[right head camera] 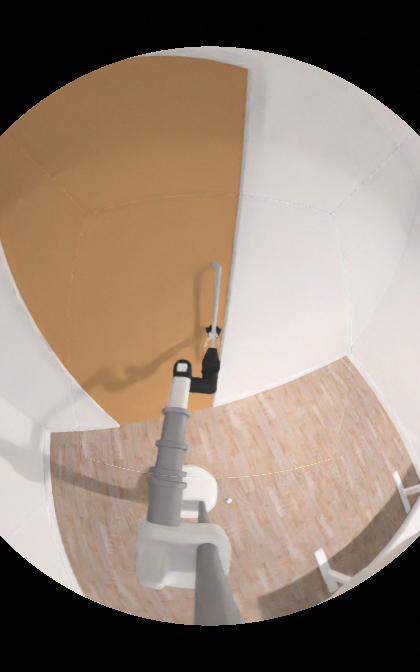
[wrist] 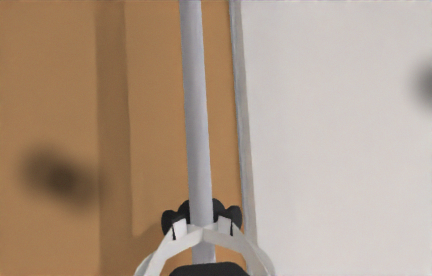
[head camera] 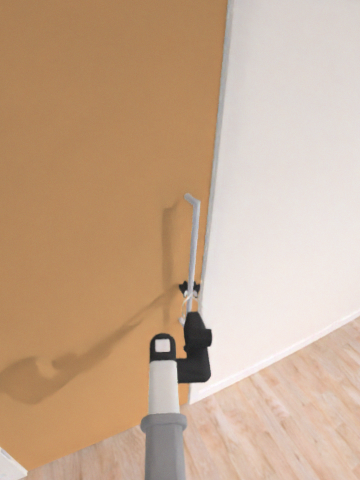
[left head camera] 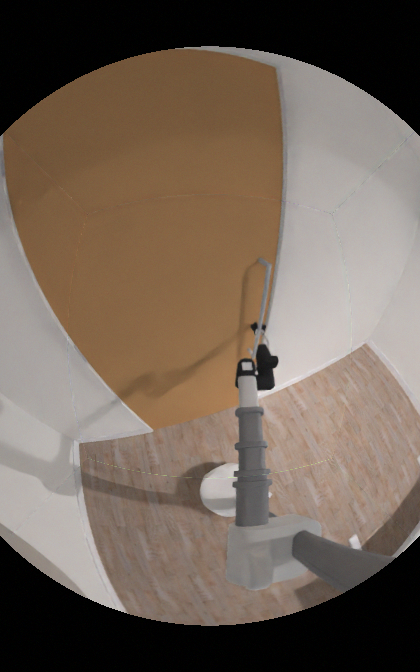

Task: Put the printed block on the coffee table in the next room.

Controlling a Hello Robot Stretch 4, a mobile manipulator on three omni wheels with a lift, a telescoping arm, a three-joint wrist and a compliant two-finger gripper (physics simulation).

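Frame: origin at the robot's base, x ahead, y left, z up, level; metres.
Where they show: gripper, between the fingertips: [wrist: 201, 215].
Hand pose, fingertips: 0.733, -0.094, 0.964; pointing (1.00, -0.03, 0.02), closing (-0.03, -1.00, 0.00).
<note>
After its pixels a point has its place, as x, y, z.
A wide orange door panel [head camera: 100, 150] @(0.668, 0.135, 1.412) [left head camera: 150, 275] [right head camera: 125, 275] [wrist: 40, 75] @(0.705, 0.037, 1.098) stands in front of me. A long grey bar handle [head camera: 194, 240] @(0.682, -0.093, 1.166) [left head camera: 264, 295] [right head camera: 216, 300] [wrist: 196, 100] @(0.682, -0.094, 1.065) runs upright near its right edge. My gripper [head camera: 189, 288] @(0.733, -0.094, 0.964) [left head camera: 258, 328] [right head camera: 213, 331] [wrist: 201, 215] @(0.733, -0.094, 0.964) is shut on the lower part of this handle, with one dark fingertip on each side of the bar. The printed block and the coffee table do not show in these views.
A white wall [head camera: 290, 150] @(0.876, -0.416, 1.385) [wrist: 340, 125] @(0.836, -0.309, 1.056) adjoins the door on the right. A rounded white object [left head camera: 216, 492] [right head camera: 202, 482] is low beneath the arm. A tiny white thing [right head camera: 229, 500] lies on the wooden floor. White furniture legs [right head camera: 325, 570] stand at the lower right.
</note>
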